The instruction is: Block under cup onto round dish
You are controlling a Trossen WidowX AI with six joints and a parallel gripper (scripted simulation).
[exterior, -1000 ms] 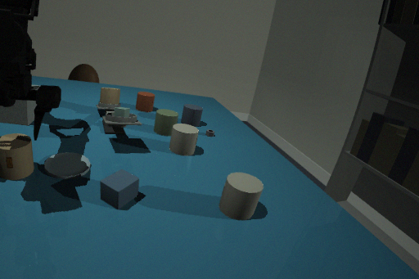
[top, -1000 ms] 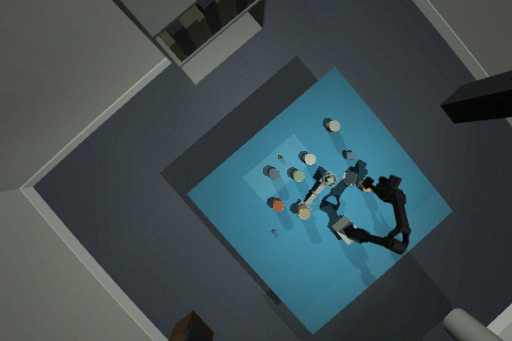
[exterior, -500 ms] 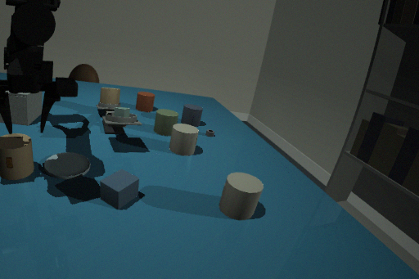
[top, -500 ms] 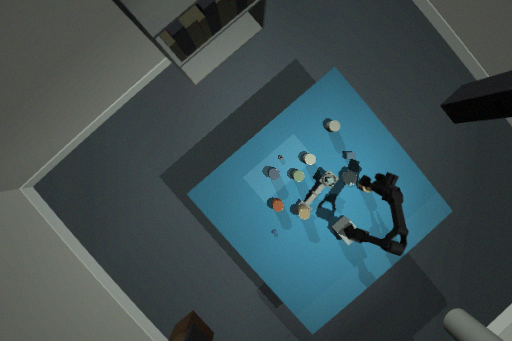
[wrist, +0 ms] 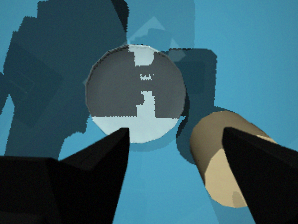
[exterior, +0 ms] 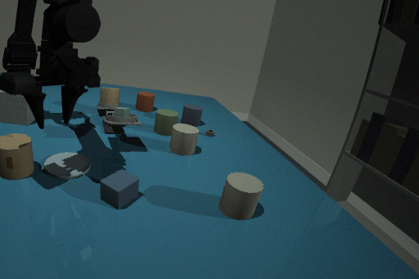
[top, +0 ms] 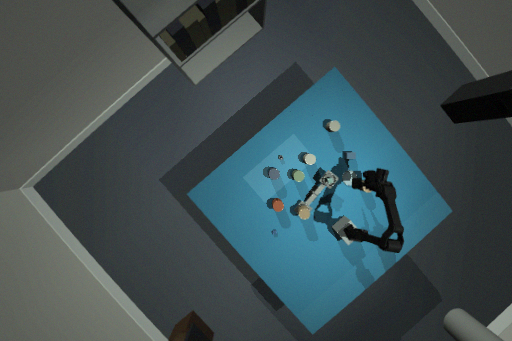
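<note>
Right now the round dish is 9 cm below my gripper tip, 2 cm to the left of it and 1 cm ahead of it. The rest, counted from my gripper tip: green cylinder: 33 cm to the left, 22 cm ahead, 6 cm below; orange cylinder: 53 cm to the left, 12 cm ahead, 6 cm below; nut: 36 cm to the left, 36 cm ahead, 9 cm below.
</note>
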